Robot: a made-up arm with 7 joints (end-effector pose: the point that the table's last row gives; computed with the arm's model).
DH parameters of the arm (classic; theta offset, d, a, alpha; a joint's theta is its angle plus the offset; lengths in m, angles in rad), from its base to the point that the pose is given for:
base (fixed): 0.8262 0 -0.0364 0
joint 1: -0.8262 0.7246 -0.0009 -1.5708
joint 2: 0 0.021 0.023 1.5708
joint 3: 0 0.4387 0.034 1.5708
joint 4: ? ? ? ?
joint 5: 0 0.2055 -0.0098 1.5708
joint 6: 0 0.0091 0.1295 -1.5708
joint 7: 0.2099 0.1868 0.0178 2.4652
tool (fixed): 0.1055 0.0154 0 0
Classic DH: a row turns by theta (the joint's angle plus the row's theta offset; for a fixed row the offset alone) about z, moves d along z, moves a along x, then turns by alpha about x.
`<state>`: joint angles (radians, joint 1 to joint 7).
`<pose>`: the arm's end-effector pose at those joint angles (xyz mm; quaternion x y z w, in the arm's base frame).
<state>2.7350 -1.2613 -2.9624 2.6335 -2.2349 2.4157 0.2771</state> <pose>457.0 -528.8 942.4 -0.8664 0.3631 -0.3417 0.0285</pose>
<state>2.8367 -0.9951 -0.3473 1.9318 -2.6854 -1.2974 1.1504</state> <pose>146.9 -72.1 1095.7 -0.6233 0.6950 -0.2962 0.2016</pose>
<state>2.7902 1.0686 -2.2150 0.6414 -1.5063 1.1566 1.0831</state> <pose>41.9 79.5 1045.5 -0.7650 -0.5481 -0.2342 0.2441</pose>
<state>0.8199 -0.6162 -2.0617 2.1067 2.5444 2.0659 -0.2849</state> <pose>-233.7 -426.6 1364.8 0.5350 -0.7180 0.0375 0.4437</pose>
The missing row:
joint 4: 0 0.0545 0.0357 1.5708
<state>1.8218 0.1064 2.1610 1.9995 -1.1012 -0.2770 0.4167</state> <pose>-179.6 -229.3 1424.3 -0.9210 -0.0768 -0.3789 0.0482</pose>
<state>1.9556 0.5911 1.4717 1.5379 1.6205 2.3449 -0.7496</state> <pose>-327.7 36.8 1218.0 -0.0979 -0.7222 -0.4904 0.4779</pose>
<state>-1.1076 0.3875 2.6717 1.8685 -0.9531 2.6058 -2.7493</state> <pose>277.3 -7.2 1097.3 0.0632 0.0425 -0.9723 0.2208</pose>
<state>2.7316 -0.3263 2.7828 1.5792 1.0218 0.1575 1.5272</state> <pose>295.4 -500.1 1110.6 0.4726 -0.0265 -0.8718 0.1261</pose>
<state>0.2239 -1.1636 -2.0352 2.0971 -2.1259 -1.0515 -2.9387</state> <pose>-391.2 -360.2 922.9 0.4569 -0.4288 -0.7687 0.1281</pose>
